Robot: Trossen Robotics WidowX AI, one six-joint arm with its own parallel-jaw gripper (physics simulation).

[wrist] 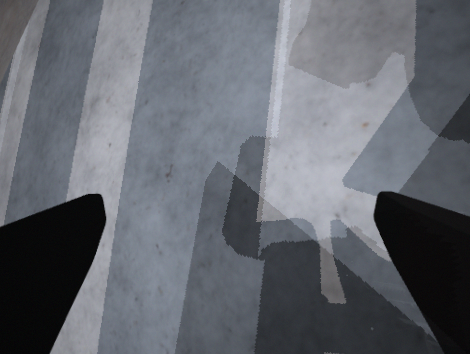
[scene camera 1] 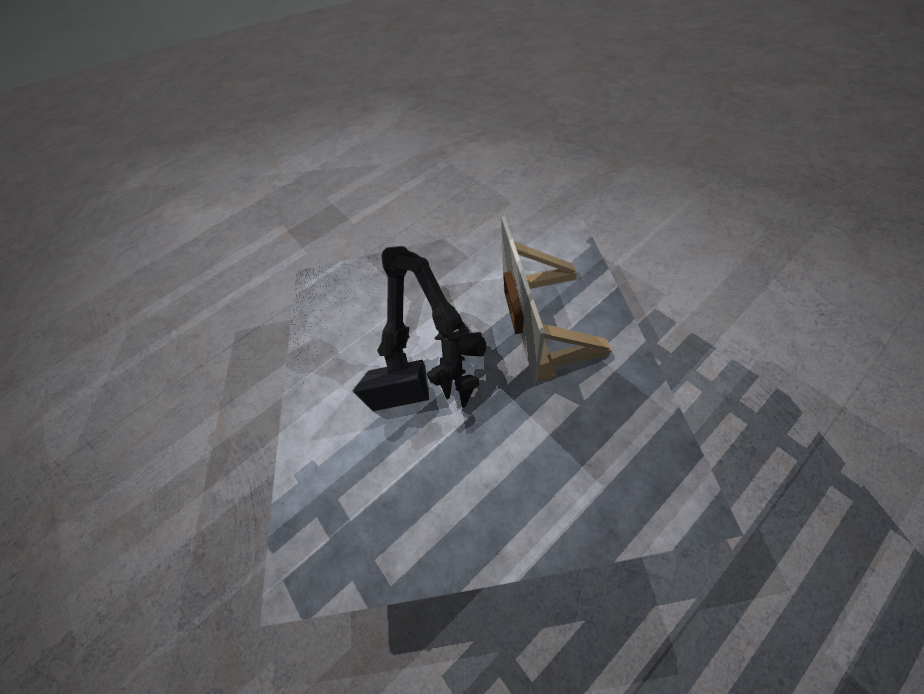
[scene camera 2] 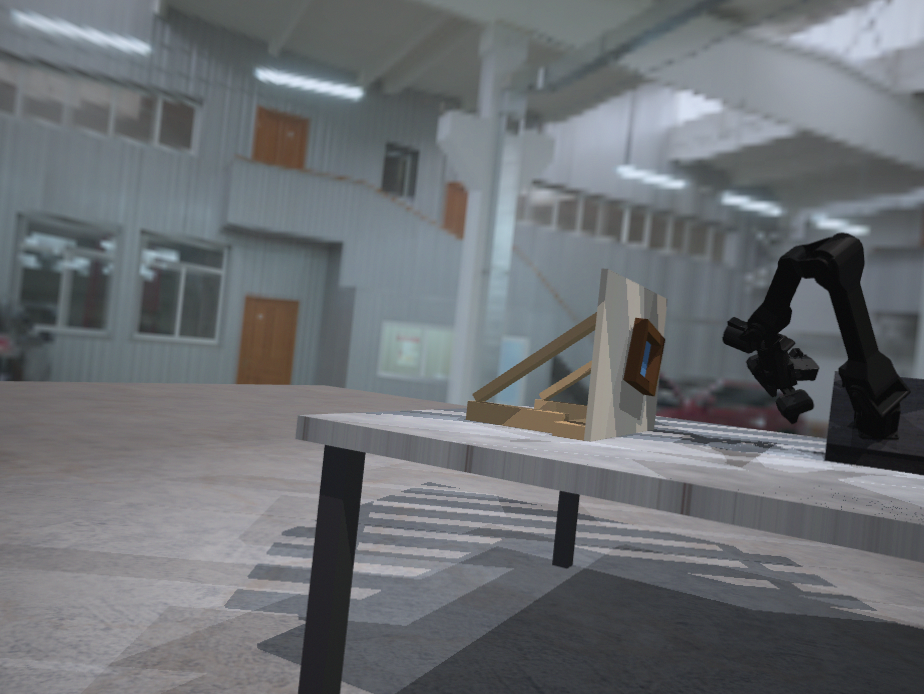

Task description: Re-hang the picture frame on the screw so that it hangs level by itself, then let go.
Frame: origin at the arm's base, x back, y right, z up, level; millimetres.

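Seen in the pictures: gripper, between the fingertips: point(wrist: 241, 206) point(scene camera 1: 455, 403); arm's base, origin of its link: point(scene camera 1: 397, 368) point(scene camera 2: 876, 425).
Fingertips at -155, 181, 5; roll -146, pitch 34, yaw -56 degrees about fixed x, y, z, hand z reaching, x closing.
Note:
Offsets run from my fingertips to a thing's top centre, as dx, dy, dz. "spot": to the spot under its first point.
The brown picture frame {-276, -241, +155} point(scene camera 1: 513, 302) point(scene camera 2: 635, 357) with a blue picture is against the front face of the upright pale board point(scene camera 1: 510, 250) point(scene camera 2: 606, 358). The screw does not show, and I cannot tell how the frame is held or whether it is exactly level. My gripper point(scene camera 1: 456, 401) point(wrist: 241, 206) is open and empty, pointing down above the table top, in front of the board and apart from the frame. In the scene camera 2 view it is at the right, partly seen side-on. In the wrist view the dark fingers stand wide apart, and the frame does not show there.
Wooden struts {spot: -474, -411, +48} point(scene camera 1: 549, 257) point(scene camera 2: 534, 357) brace the board from behind. The arm's black base box point(scene camera 1: 392, 388) point(scene camera 2: 842, 418) stands on the grey table point(scene camera 1: 448, 537) point(scene camera 2: 463, 450), across from the board. Striped shadows cross the table top. The table's edge lies beyond the struts.

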